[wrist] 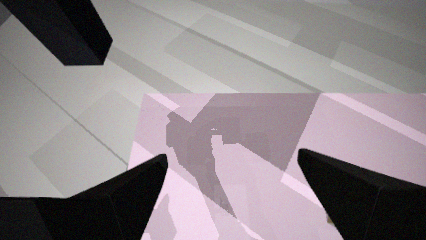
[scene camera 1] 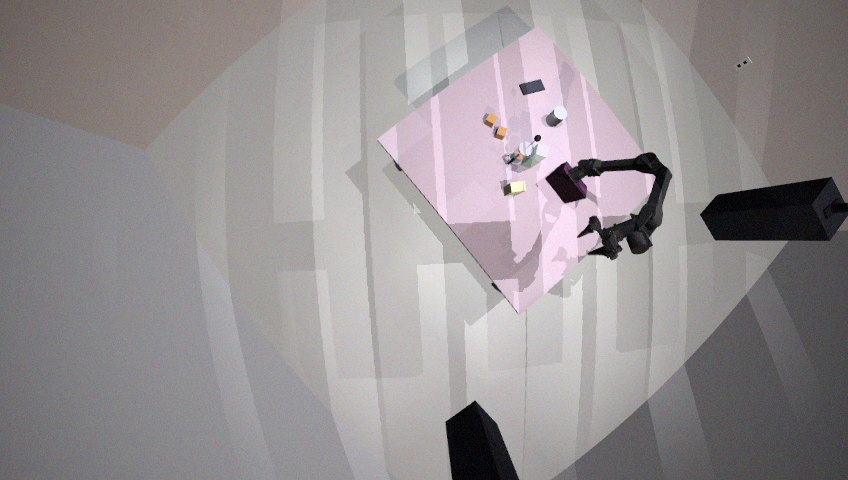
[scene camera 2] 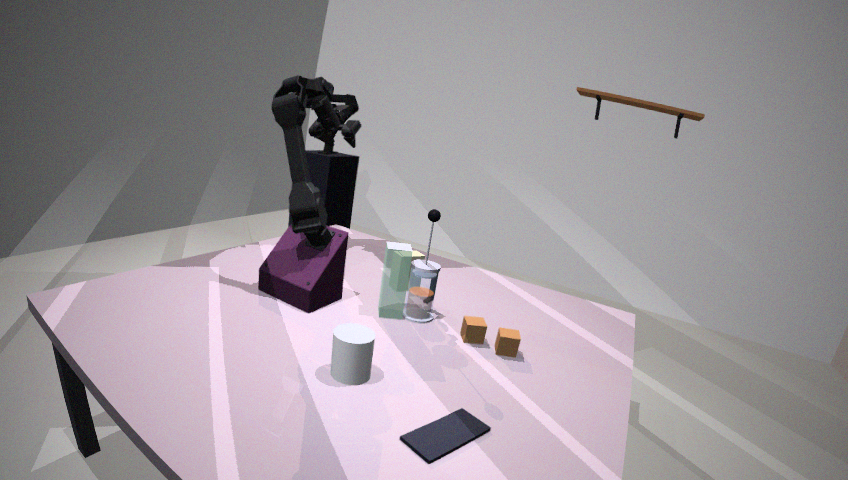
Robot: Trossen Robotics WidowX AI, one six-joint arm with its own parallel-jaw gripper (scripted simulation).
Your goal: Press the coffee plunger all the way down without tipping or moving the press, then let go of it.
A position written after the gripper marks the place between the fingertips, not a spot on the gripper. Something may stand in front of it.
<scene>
The gripper (scene camera 2: 343, 146) is open and holds nothing. Further things: a coffee press (scene camera 2: 424, 274), a pale green block (scene camera 2: 397, 261) and a white cylinder (scene camera 2: 353, 345).
The gripper also shows in the wrist view (wrist: 231, 157) and in scene camera 1 (scene camera 1: 582, 245). The wrist view does not show the coffee press: it is out of frame. The wrist view does not show the pale green block: it is out of frame.
</scene>
